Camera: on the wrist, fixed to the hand. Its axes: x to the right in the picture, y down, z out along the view.
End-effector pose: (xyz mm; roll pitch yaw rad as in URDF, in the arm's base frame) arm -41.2 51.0 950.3 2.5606 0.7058 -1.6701
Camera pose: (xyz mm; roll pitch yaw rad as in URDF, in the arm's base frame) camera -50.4 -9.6 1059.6 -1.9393 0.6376 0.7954
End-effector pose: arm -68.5 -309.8 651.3 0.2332 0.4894 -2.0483
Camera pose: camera 40.4 -298.6 590.3 -0.3521 -0.2433 2.6901
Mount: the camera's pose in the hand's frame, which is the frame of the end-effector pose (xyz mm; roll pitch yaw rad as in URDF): -24.3 70.1 -101.0 0.1752 -0.4585 -1.6724
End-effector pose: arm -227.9 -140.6 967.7 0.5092 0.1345 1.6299
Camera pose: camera -336.3 -178.4 917.4 -0.0083 0.0358 -0.0377
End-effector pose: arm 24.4 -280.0 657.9 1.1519 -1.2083 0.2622
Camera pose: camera -36.0 -171.1 643.3 1.4094 0.3154 -0.6769
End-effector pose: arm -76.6 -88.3 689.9 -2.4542 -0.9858 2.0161
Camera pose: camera 48.0 -74.7 688.2 2.2698 -0.0479 -2.4568
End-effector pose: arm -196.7 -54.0 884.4 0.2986 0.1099 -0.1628
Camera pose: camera -213.1 46.7 811.6 0.0339 -0.1704 -1.8075
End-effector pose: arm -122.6 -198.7 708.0 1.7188 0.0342 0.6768
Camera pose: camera -195.4 -142.3 793.0 -0.2437 1.2344 -1.2768
